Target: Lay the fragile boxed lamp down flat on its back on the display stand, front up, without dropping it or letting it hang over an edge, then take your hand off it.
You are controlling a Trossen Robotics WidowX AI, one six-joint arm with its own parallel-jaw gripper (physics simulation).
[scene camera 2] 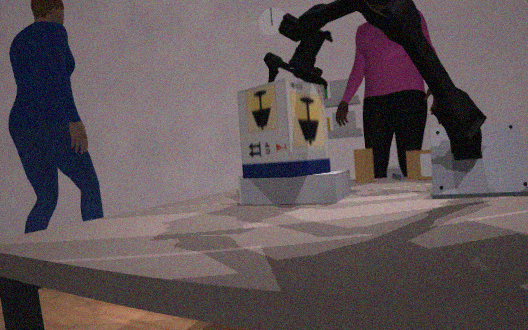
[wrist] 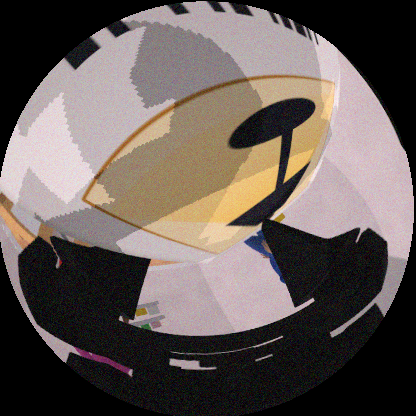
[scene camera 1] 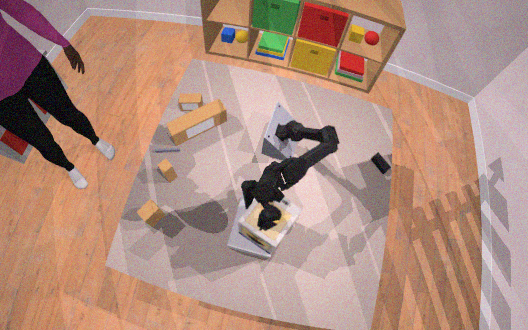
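Seen in the pictures: gripper, fingertip midpoint: [wrist: 211,225] [scene camera 1: 252,217]; arm's base at its link origin: [scene camera 2: 466,149] [scene camera 1: 280,132].
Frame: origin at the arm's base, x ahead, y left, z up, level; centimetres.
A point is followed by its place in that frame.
The white lamp box [scene camera 1: 255,223] @[x 49.7, y 1.0, z 19.8 cm] [scene camera 2: 280,142] @[x 42.5, y 14.9, z 4.8 cm] [wrist: 200,107] stands on the low grey display stand [scene camera 1: 238,240] @[x 54.0, y -4.1, z -3.6 cm] [scene camera 2: 287,193] @[x 43.4, y 10.5, z -7.9 cm]. Its blue band is at the bottom, and the lamp pictures on its two visible sides appear upside down. A yellow lamp picture and a barcode show on its top. My gripper [scene camera 1: 257,206] [scene camera 2: 298,81] [wrist: 211,225] @[x 47.4, y -0.5, z 18.1 cm] is open and empty at the top of the box, with its fingers spread. Whether a fingertip touches the box is unclear. The fingers and arm hide part of the top. The box's far sides are hidden.
The arm's base [scene camera 1: 273,129] @[x 1.6, y -3.5, z 3.6 cm] [scene camera 2: 495,170] @[x -5.6, y 5.1, z -5.1 cm] is behind the stand. A long wooden block [scene camera 1: 197,122] @[x 6.9, y -40.0, z 0.3 cm], smaller wooden blocks [scene camera 1: 190,101] @[x -5.7, y -49.8, z -2.6 cm] [scene camera 1: 167,170] @[x 35.2, y -43.5, z 1.9 cm] [scene camera 1: 150,213] @[x 56.2, y -43.8, z 1.4 cm] and a thin grey rod [scene camera 1: 166,149] @[x 21.6, y -52.7, z -8.4 cm] lie to the left. A black block [scene camera 1: 381,163] @[x -4.6, y 56.5, z -7.2 cm] lies to the right.
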